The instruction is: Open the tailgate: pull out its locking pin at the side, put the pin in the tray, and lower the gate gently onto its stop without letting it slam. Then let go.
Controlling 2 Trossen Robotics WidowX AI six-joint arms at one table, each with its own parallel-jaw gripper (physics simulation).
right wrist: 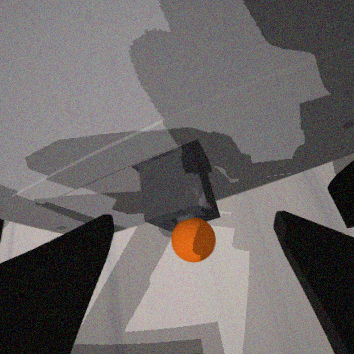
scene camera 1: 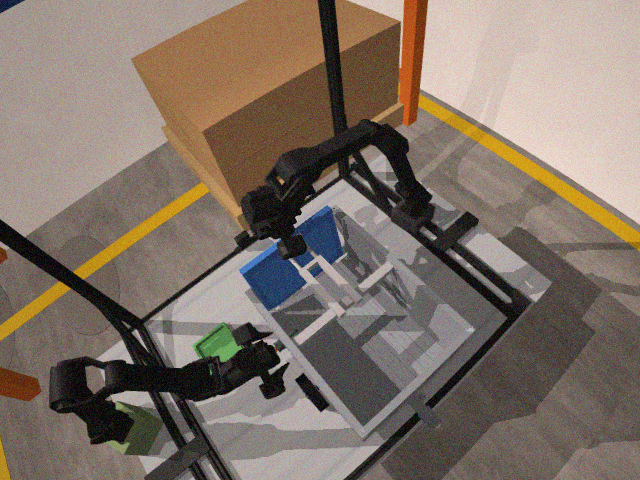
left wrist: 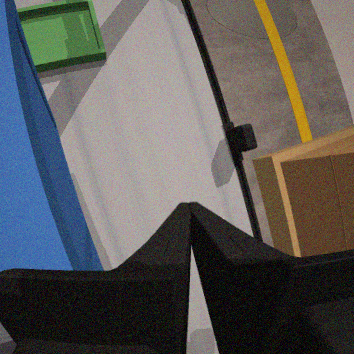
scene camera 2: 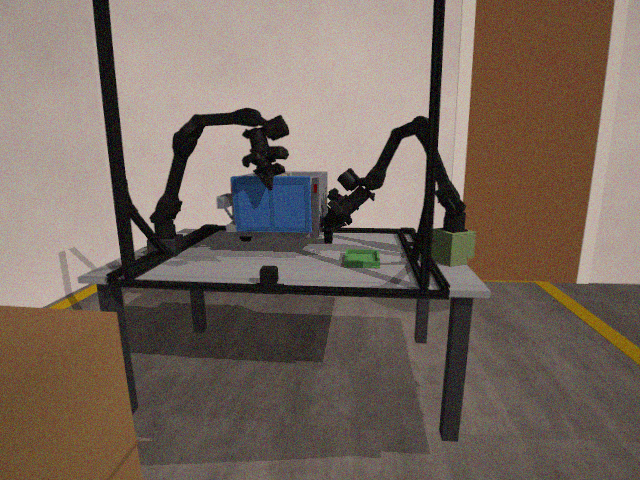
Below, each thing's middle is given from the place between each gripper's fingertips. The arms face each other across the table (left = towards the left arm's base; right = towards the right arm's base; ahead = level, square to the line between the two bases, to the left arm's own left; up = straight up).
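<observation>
Relative to the orange-headed locking pin (right wrist: 192, 239), my right hand is 2 cm to the right, 1 cm short of it and 3 cm below it. The grey truck bed (right wrist: 145, 117) is 17 cm to the left of my right hand, 11 cm ahead of it and 6 cm above it.
My left hand is 130 mm to the left of the orange-headed locking pin, 190 mm short of it and 130 mm above it. The grey truck bed is 20 mm to the left of my left hand, 300 mm ahead of it and 100 mm below it.
</observation>
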